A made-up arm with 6 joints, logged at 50 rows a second.
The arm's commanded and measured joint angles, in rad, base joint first. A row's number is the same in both.
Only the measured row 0 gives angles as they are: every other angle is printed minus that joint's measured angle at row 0.
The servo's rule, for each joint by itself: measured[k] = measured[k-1] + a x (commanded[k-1-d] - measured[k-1]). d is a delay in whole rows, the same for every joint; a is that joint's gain. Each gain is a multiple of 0.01, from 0.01 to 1. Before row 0 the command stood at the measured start. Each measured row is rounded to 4 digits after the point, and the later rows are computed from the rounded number. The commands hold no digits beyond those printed.
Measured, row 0:
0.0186 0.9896 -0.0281 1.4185 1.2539 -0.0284
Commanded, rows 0 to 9:
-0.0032 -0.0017 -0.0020 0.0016 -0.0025 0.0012
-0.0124 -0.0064 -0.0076 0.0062 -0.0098 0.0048
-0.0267 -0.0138 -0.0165 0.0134 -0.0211 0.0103
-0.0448 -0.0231 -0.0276 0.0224 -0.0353 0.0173
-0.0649 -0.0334 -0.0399 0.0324 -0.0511 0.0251
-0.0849 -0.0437 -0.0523 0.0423 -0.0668 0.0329
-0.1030 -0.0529 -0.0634 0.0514 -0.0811 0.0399
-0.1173 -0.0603 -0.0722 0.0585 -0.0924 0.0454
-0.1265 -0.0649 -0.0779 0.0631 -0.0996 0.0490
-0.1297 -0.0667 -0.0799 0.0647 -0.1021 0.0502
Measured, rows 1 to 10:
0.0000 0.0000 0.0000 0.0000 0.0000 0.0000
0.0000 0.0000 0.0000 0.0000 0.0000 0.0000
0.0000 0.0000 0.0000 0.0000 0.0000 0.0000
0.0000 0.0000 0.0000 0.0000 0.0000 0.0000
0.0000 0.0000 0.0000 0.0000 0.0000 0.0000
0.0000 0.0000 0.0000 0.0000 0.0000 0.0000
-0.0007 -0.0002 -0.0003 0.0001 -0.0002 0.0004
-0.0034 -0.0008 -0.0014 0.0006 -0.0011 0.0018
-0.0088 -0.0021 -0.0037 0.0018 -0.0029 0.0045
-0.0171 -0.0042 -0.0073 0.0037 -0.0058 0.0086
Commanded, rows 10 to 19:
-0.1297 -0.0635 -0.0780 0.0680 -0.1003 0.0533
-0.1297 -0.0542 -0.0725 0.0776 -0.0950 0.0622
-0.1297 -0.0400 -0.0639 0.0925 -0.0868 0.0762
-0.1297 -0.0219 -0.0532 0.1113 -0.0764 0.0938
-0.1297 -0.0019 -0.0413 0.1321 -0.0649 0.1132
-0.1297 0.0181 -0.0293 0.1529 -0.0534 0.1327
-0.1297 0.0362 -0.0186 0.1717 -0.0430 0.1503
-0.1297 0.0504 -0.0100 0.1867 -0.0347 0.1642
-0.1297 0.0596 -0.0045 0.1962 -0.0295 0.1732
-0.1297 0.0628 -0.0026 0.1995 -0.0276 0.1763
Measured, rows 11 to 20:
-0.0281 -0.0071 -0.0122 0.0063 -0.0099 0.0139
-0.0412 -0.0108 -0.0182 0.0095 -0.0150 0.0200
-0.0554 -0.0150 -0.0250 0.0133 -0.0209 0.0264
-0.0696 -0.0195 -0.0321 0.0174 -0.0273 0.0325
-0.0827 -0.0240 -0.0390 0.0215 -0.0338 0.0378
-0.0935 -0.0283 -0.0451 0.0254 -0.0399 0.0418
-0.1018 -0.0318 -0.0500 0.0292 -0.0453 0.0455
-0.1082 -0.0340 -0.0534 0.0336 -0.0498 0.0508
-0.1131 -0.0346 -0.0550 0.0389 -0.0531 0.0589
-0.1169 -0.0333 -0.0547 0.0454 -0.0552 0.0701

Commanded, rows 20 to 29:
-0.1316 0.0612 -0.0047 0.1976 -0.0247 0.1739
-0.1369 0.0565 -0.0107 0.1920 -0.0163 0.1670
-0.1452 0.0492 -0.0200 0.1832 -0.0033 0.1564
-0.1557 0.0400 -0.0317 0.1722 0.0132 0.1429
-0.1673 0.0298 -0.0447 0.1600 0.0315 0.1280
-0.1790 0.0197 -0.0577 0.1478 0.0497 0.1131
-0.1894 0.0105 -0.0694 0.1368 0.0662 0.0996
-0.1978 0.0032 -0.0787 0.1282 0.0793 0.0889
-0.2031 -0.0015 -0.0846 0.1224 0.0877 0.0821
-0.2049 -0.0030 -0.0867 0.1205 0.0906 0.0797
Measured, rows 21 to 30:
-0.1198 -0.0302 -0.0527 0.0532 -0.0561 0.0839
-0.1221 -0.0254 -0.0492 0.0622 -0.0559 0.0995
-0.1238 -0.0192 -0.0446 0.0721 -0.0547 0.1158
-0.1252 -0.0122 -0.0394 0.0824 -0.0529 0.1313
-0.1262 -0.0050 -0.0342 0.0926 -0.0508 0.1447
-0.1270 0.0018 -0.0295 0.1022 -0.0487 0.1548
-0.1281 0.0077 -0.0258 0.1108 -0.0465 0.1609
-0.1301 0.0126 -0.0235 0.1181 -0.0438 0.1629
-0.1336 0.0163 -0.0230 0.1240 -0.0402 0.1608
-0.1387 0.0187 -0.0243 0.1283 -0.0354 0.1551

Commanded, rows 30 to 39:
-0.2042 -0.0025 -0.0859 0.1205 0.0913 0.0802
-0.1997 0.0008 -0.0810 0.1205 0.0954 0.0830
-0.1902 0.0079 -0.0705 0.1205 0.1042 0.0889
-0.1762 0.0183 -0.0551 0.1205 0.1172 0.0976
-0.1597 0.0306 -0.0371 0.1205 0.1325 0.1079
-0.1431 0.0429 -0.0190 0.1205 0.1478 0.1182
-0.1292 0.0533 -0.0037 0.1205 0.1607 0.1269
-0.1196 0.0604 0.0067 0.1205 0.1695 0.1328
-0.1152 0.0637 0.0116 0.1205 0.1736 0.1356
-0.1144 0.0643 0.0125 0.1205 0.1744 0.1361
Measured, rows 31 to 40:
-0.1453 0.0198 -0.0274 0.1312 -0.0294 0.1464
-0.1531 0.0198 -0.0319 0.1327 -0.0223 0.1357
-0.1614 0.0189 -0.0375 0.1331 -0.0143 0.1241
-0.1698 0.0173 -0.0437 0.1327 -0.0059 0.1128
-0.1775 0.0154 -0.0498 0.1318 0.0025 0.1030
-0.1838 0.0136 -0.0553 0.1308 0.0104 0.0955
-0.1885 0.0120 -0.0599 0.1299 0.0177 0.0906
-0.1911 0.0109 -0.0631 0.1291 0.0247 0.0882
-0.1909 0.0106 -0.0642 0.1283 0.0319 0.0884
-0.1875 0.0114 -0.0628 0.1276 0.0396 0.0913

